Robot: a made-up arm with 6 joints.
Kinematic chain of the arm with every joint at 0, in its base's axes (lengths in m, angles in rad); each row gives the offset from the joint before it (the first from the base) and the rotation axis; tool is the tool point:
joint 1: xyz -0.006 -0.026 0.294 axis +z
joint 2: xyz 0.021 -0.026 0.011 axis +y
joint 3: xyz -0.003 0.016 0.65 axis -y
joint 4: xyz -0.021 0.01 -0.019 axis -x
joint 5: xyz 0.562 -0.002 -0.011 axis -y
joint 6: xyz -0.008 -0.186 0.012 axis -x
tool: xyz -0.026 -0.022 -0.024
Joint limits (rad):
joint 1: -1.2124..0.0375
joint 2: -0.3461..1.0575
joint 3: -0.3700..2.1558
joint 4: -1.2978..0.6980
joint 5: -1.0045..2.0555
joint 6: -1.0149..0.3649
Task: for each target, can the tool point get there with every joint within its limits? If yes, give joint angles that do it. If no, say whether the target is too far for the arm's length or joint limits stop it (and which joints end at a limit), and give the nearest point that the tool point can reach.
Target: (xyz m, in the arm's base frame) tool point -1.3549 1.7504 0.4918
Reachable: no: too far | nearest point -0.4393 0.5447 1.1195 | short by 1.639 m
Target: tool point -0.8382 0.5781 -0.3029
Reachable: no: joint limits stop it (at a limit: joint 1, joint 2, joint 3, joint 6) | nearest point 0.0775 -0.4663 0.0417 | short by 1.431 m
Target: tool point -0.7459 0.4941 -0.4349
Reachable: no: joint limits stop it (at a limit: joint 1, joint 2, joint 3, joint 5, joint 6) | nearest point 0.0800 -0.4644 0.0410 | short by 1.352 m
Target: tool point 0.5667 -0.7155 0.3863
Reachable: yes | joints -0.6552 0.8452 0.1604 0.0635 0.0740 -0.4911
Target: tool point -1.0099 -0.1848 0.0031
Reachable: no: joint limits stop it (at a limit: joint 1, joint 2, joint 3, joint 6) | nearest point 0.0119 -0.5542 0.0729 | short by 1.089 m
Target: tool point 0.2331 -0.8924 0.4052
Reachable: yes | joints -1.0706 0.7754 0.0476 0.3033 1.1307 -0.3630
